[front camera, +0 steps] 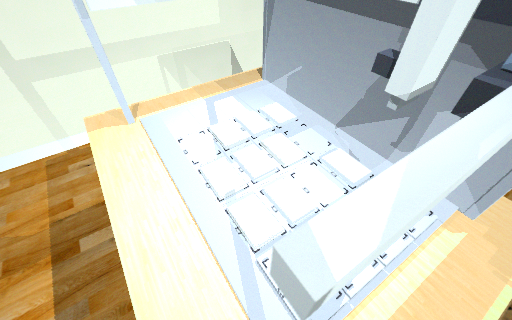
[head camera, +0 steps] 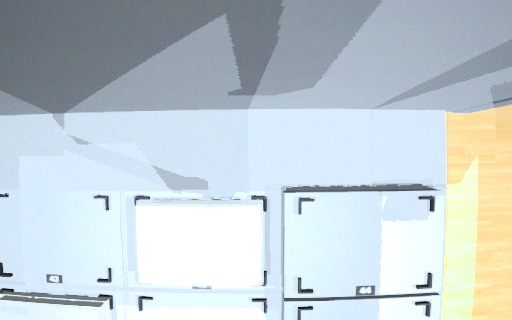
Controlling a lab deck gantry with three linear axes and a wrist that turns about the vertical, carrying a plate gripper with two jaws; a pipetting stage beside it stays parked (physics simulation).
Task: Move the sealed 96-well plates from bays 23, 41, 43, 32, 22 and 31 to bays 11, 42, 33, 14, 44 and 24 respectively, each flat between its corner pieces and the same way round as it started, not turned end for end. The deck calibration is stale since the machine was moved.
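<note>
Sealed white plates stand in bay 41, bay 31, bay 32, bay 22, bay 23 and bay 43. Black corner pieces frame empty bay 42, bay 11 and bay 33. Bay 44 is empty, with its label readable in the head view. Bays 14 and 24 are largely hidden behind the beam in the front view. I cannot make out the gripper's jaws in either view.
Other white plates stand in bay 21, bay 12 and bay 13. A wide white beam crosses over the right of the deck. A white column hangs at the back right near dark blocks. Strong glare washes out plate edges.
</note>
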